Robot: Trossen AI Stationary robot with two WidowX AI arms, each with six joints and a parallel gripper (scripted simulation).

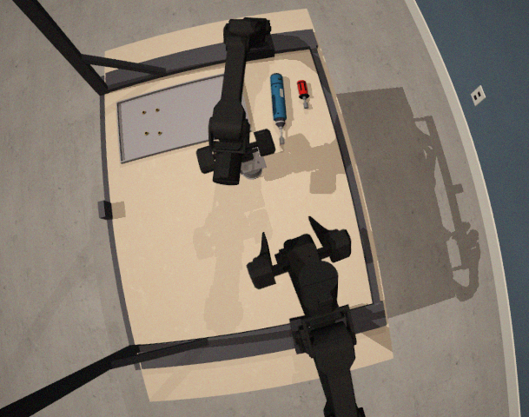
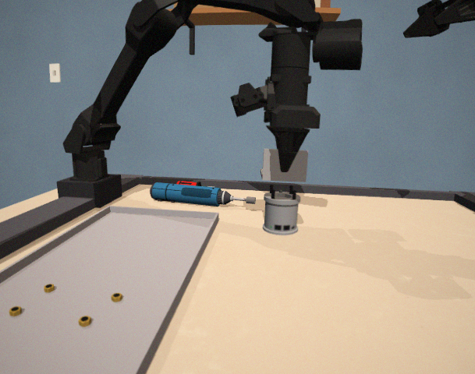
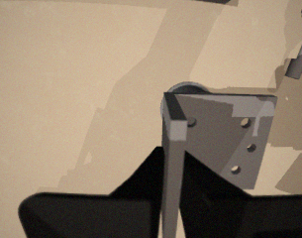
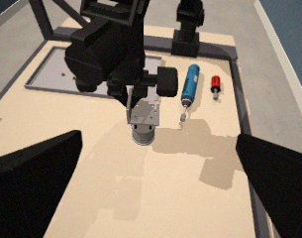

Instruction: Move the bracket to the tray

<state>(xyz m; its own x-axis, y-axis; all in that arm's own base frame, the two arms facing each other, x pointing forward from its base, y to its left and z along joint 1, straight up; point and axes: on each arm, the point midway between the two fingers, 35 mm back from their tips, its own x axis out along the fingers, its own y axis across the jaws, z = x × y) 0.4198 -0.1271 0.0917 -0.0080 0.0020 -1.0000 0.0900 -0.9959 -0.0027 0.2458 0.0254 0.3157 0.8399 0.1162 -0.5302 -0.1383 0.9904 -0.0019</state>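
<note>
Now: the grey tray 220 mm to the left of my left hand, 170 mm behind it and 140 mm below it. From my left hand the other things lie so: grey cylindrical joint module: 110 mm below, 30 mm ahead; then grey L-shaped bracket: 40 mm below, 30 mm ahead; then small red screwdriver: 230 mm ahead, 210 mm to the left, 130 mm below.
</note>
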